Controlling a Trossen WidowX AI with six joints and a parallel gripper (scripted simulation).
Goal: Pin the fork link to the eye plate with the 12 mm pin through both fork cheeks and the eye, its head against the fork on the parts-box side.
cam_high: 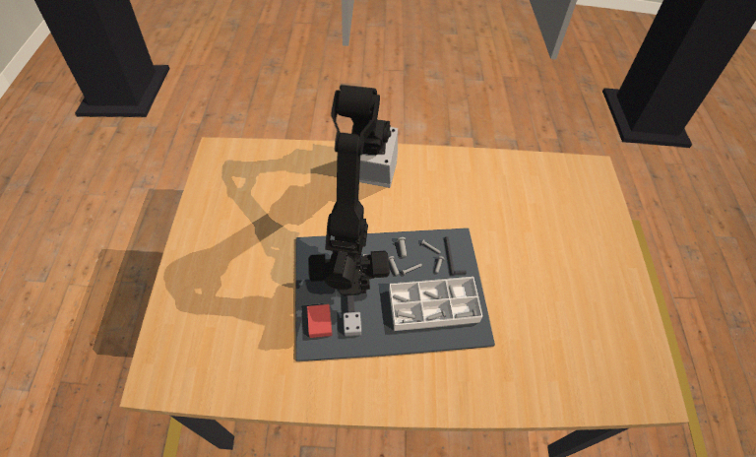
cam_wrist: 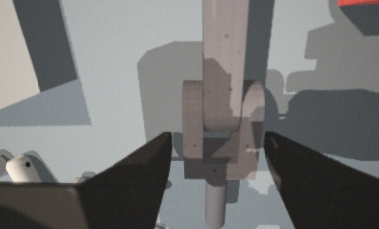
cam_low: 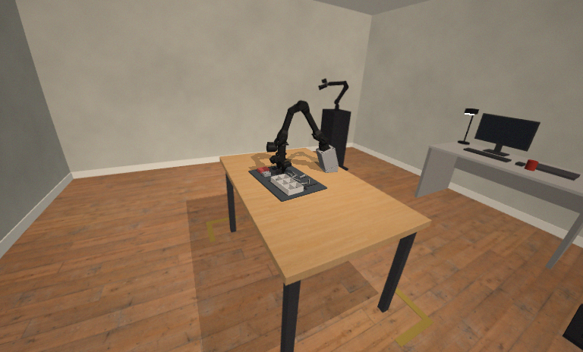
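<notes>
My hand is 4 cm short of the dark eye plate bar and 3 cm above it. Also, from my hand: pale pin: 5 cm behind, 11 cm to the left, 3 cm below; then light grey block: 11 cm ahead, 1 cm to the left, 2 cm below; then red block: 11 cm ahead, 6 cm to the right, 3 cm below.
</notes>
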